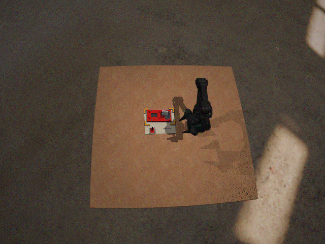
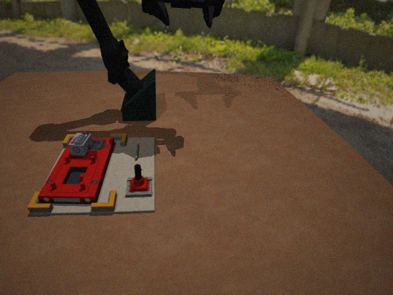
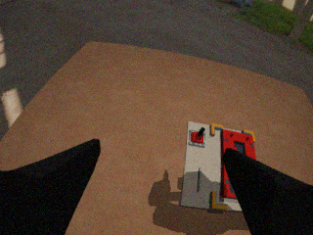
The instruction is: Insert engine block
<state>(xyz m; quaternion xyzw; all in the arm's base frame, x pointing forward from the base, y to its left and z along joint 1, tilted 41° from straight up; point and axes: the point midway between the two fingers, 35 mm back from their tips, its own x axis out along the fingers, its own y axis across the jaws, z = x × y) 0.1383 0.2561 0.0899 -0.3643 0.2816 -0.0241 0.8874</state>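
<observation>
The grey engine block lies 250 mm below my gripper tip, 240 mm to the right of it and 80 mm ahead of it. The rest, counted from my gripper tip: grey plate 270 mm below, 200 mm to the right, 130 mm ahead.
</observation>
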